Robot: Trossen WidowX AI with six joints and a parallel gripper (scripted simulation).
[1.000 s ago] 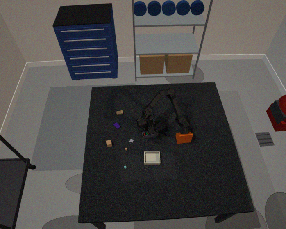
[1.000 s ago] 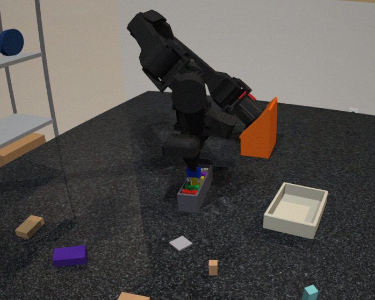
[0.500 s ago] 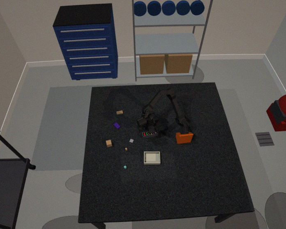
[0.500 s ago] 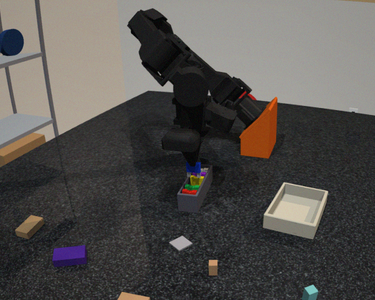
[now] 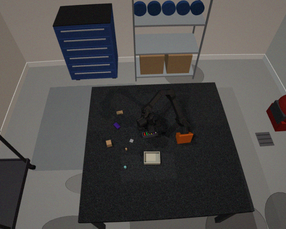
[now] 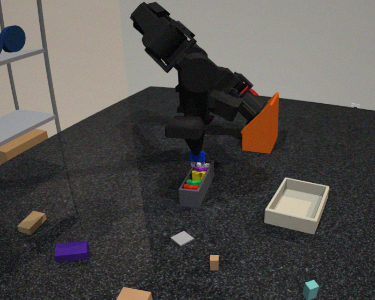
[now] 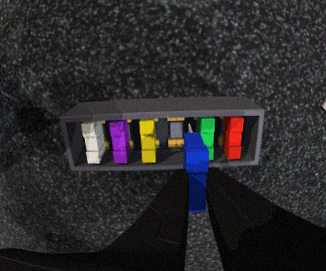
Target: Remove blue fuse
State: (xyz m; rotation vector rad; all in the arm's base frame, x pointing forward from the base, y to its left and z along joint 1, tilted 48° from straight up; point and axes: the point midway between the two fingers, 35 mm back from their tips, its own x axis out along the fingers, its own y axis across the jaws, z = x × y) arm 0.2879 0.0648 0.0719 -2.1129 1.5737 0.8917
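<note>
My gripper tip is 3 cm past the cream tray, 21 cm to the right of it and 9 cm above it. The rest, counted from my gripper tip: grey tile (15 cm ahead, 5 cm to the left, 9 cm below); tan block (19 cm ahead, 14 cm to the left, 8 cm below); blue fuse (1 cm below).
</note>
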